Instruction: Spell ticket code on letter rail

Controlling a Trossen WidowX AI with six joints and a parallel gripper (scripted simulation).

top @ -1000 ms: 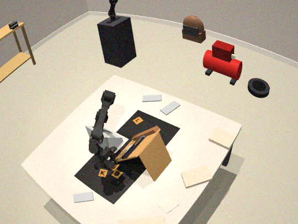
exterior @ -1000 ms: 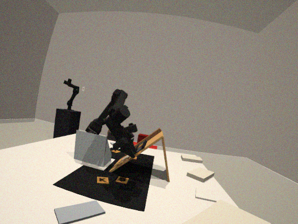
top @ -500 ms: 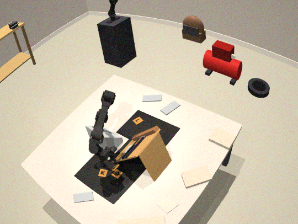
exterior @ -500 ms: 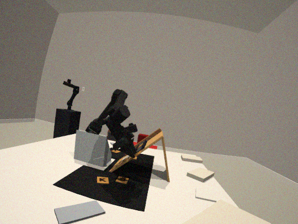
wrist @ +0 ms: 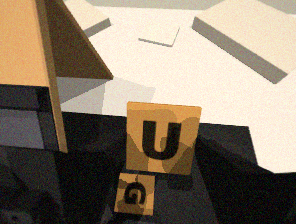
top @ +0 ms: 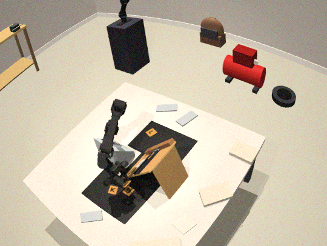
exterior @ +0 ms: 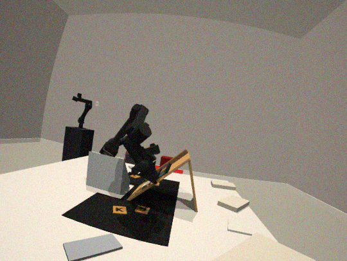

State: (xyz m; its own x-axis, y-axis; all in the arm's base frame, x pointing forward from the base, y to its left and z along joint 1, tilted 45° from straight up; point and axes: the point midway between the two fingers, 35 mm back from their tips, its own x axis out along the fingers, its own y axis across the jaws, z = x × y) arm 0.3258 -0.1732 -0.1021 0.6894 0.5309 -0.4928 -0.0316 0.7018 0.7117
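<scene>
My gripper tip is right at the u tile. The rest, counted from my gripper tip: k tile: 150 mm below, 130 mm behind, 30 mm to the right; white ticket: 210 mm to the left, 80 mm below, 80 mm behind; g tile: 150 mm below, 50 mm behind, 30 mm to the left.
</scene>
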